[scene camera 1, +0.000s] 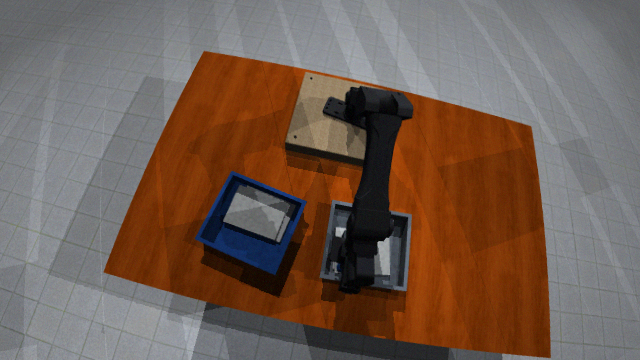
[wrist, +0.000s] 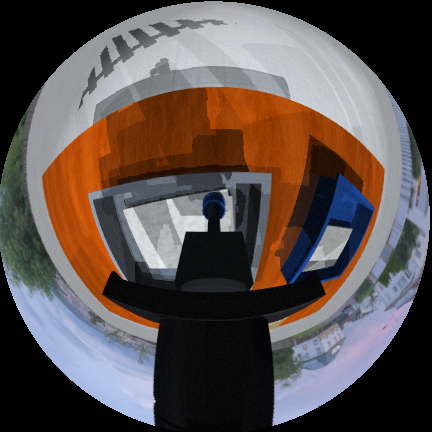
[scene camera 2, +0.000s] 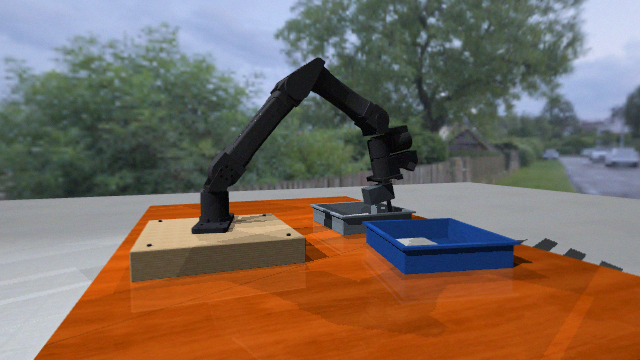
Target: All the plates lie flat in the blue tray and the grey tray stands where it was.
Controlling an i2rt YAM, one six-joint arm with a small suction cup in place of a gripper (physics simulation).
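Pixels of known places: hand at its tool point: (scene camera 1: 340, 269) (wrist: 213, 197); arm's base at its link origin: (scene camera 1: 352, 115) (scene camera 2: 215, 224).
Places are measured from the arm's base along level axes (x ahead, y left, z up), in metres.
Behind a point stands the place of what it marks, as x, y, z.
In the grey tray (scene camera 1: 408, 250) @[0.363, 0.303, 0.000] (scene camera 2: 350, 226) @[0.333, 0.057, -0.029] (wrist: 266, 200) @[0.499, 0.089, 0.000], a pale grey plate (scene camera 1: 384, 257) @[0.400, 0.251, -0.035] (wrist: 150, 235) @[0.406, 0.230, -0.035] lies flat, partly hidden by the arm. My suction cup (scene camera 1: 339, 268) (wrist: 214, 205) @[0.479, 0.142, -0.044] is blue and is down on this plate near one corner, shut on it. The cup's tip is hidden behind the tray wall in scene camera 2. In the blue tray (scene camera 1: 245, 252) @[0.543, -0.129, -0.047] (scene camera 2: 460, 261) @[0.458, -0.260, -0.032] (wrist: 355, 200) @[0.559, -0.207, -0.047], a pale plate (scene camera 1: 255, 215) @[0.434, -0.149, -0.035] (scene camera 2: 415, 241) @[0.443, -0.099, -0.035] (wrist: 330, 242) @[0.441, -0.137, -0.035] lies on top, with the edge of another (scene camera 1: 282, 229) @[0.439, -0.059, -0.041] showing beside it.
The arm stands on a wooden base block (scene camera 1: 325, 120) @[0.059, -0.077, 0.000] (scene camera 2: 220, 257) @[0.034, -0.194, -0.023] on the orange table (scene camera 1: 475, 200) @[0.093, 0.505, -0.050] (scene camera 2: 250, 320) @[0.094, -0.394, -0.050]. The blue tray stands beside the grey tray, with a gap between them. The walls of the grey tray rise around the cup.
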